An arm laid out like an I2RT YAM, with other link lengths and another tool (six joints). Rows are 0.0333 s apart.
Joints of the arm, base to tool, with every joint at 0 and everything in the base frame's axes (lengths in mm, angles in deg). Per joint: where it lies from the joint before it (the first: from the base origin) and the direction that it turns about. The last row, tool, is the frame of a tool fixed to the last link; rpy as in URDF.
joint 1: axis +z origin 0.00 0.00 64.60
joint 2: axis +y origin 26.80 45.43 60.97
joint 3: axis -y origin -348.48 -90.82 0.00
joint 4: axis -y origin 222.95 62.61 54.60
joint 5: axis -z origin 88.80 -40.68 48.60
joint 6: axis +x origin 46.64 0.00 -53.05
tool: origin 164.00 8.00 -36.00 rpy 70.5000 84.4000 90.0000
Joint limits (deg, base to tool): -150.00..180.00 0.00..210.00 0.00..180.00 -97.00..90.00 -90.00..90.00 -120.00..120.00
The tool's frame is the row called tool.
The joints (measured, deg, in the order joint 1, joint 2, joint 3, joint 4, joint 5, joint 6), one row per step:
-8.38 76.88 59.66 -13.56 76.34 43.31
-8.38 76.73 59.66 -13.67 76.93 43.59
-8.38 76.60 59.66 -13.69 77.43 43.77
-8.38 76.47 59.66 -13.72 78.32 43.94
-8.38 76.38 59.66 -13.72 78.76 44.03
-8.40 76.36 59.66 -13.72 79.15 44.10
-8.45 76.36 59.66 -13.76 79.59 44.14
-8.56 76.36 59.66 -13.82 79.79 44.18
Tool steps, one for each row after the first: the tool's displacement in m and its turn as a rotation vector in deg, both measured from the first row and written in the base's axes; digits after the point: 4 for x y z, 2 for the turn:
-0.0025 -0.0004 0.0016 -0.29 -0.27 -0.54
-0.0045 -0.0008 0.0031 -0.55 -0.52 -0.99
-0.0077 -0.0015 0.0053 -1.01 -0.73 -1.77
-0.0094 -0.0018 0.0065 -1.24 -0.87 -2.16
-0.0108 -0.0022 0.0074 -1.44 -0.93 -2.52
-0.0124 -0.0027 0.0081 -1.66 -0.90 -2.95
-0.0137 -0.0033 0.0083 -1.75 -0.86 -3.24

